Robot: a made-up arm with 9 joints. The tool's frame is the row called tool.
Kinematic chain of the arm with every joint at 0, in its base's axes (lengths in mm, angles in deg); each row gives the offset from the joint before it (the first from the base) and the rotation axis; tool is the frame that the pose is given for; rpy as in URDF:
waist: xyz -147 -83.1 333.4 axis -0.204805 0.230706 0.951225
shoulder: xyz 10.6 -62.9 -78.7 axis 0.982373 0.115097 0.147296
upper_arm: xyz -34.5 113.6 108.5 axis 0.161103 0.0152 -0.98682
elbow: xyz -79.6 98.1 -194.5 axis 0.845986 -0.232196 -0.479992
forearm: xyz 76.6 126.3 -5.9 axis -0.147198 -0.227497 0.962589
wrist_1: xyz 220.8 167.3 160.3 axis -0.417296 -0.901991 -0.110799
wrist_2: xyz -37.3 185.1 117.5 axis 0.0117 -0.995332 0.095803
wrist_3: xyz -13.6 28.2 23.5 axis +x
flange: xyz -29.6 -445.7 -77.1 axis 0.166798 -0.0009 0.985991
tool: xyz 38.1 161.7 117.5 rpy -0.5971 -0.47 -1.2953
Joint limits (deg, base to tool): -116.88..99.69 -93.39..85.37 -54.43..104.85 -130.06..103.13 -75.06..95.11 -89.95..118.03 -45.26..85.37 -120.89..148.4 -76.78..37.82
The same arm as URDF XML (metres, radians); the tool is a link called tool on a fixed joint. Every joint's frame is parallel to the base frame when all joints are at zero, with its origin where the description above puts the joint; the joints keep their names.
<robot name="arm">
  <joint name="waist" type="revolute">
    <parent link="base"/>
    <child link="link1"/>
    <origin xyz="-0.1470 -0.0831 0.3334" rpy="0.0000 0.0000 0.0000"/>
    <axis xyz="-0.204805 0.230706 0.951225"/>
    <limit lower="-2.0399" upper="1.7399"/>
  </joint>
  <joint name="shoulder" type="revolute">
    <parent link="link1"/>
    <child link="link2"/>
    <origin xyz="0.0106 -0.0629 -0.0787" rpy="0.0000 0.0000 0.0000"/>
    <axis xyz="0.982373 0.115097 0.147296"/>
    <limit lower="-1.6300" upper="1.4900"/>
  </joint>
  <joint name="upper_arm" type="revolute">
    <parent link="link2"/>
    <child link="link3"/>
    <origin xyz="-0.0345 0.1136 0.1085" rpy="0.0000 0.0000 0.0000"/>
    <axis xyz="0.161103 0.0152 -0.98682"/>
    <limit lower="-0.9500" upper="1.8300"/>
  </joint>
  <joint name="elbow" type="revolute">
    <parent link="link3"/>
    <child link="link4"/>
    <origin xyz="-0.0796 0.0981 -0.1945" rpy="0.0000 0.0000 0.0000"/>
    <axis xyz="0.845986 -0.232196 -0.479992"/>
    <limit lower="-2.2700" upper="1.8000"/>
  </joint>
  <joint name="forearm" type="revolute">
    <parent link="link4"/>
    <child link="link5"/>
    <origin xyz="0.0766 0.1263 -0.0059" rpy="0.0000 0.0000 0.0000"/>
    <axis xyz="-0.147198 -0.227497 0.962589"/>
    <limit lower="-1.3100" upper="1.6600"/>
  </joint>
  <joint name="wrist_1" type="revolute">
    <parent link="link5"/>
    <child link="link6"/>
    <origin xyz="0.2208 0.1673 0.1603" rpy="0.0000 0.0000 0.0000"/>
    <axis xyz="-0.417296 -0.901991 -0.110799"/>
    <limit lower="-1.5699" upper="2.0600"/>
  </joint>
  <joint name="wrist_2" type="revolute">
    <parent link="link6"/>
    <child link="link7"/>
    <origin xyz="-0.0373 0.1851 0.1175" rpy="0.0000 0.0000 0.0000"/>
    <axis xyz="0.0117 -0.995332 0.095803"/>
    <limit lower="-0.7899" upper="1.4900"/>
  </joint>
  <joint name="wrist_3" type="revolute">
    <parent link="link7"/>
    <child link="link8"/>
    <origin xyz="-0.0136 0.0282 0.0235" rpy="0.0000 0.0000 0.0000"/>
    <axis xyz="1 0 0"/>
    <limit lower="-2.1099" upper="2.5901"/>
  </joint>
  <joint name="flange" type="revolute">
    <parent link="link8"/>
    <child link="link9"/>
    <origin xyz="-0.0296 -0.4457 -0.0771" rpy="0.0000 0.0000 0.0000"/>
    <axis xyz="0.166798 -0.0009 0.985991"/>
    <limit lower="-1.3401" upper="0.6601"/>
  </joint>
  <joint name="tool_joint" type="fixed">
    <parent link="link9"/>
    <child link="tool"/>
    <origin xyz="0.0381 0.1617 0.1175" rpy="-0.0104 -0.0082 -0.0226"/>
  </joint>
  <link name="base"/>
  <link name="link1"/>
  <link name="link2"/>
  <link name="link3"/>
  <link name="link4"/>
  <link name="link5"/>
  <link name="link6"/>
  <link name="link7"/>
  <link name="link8"/>
  <link name="link9"/>
  <link name="tool"/>
</robot>

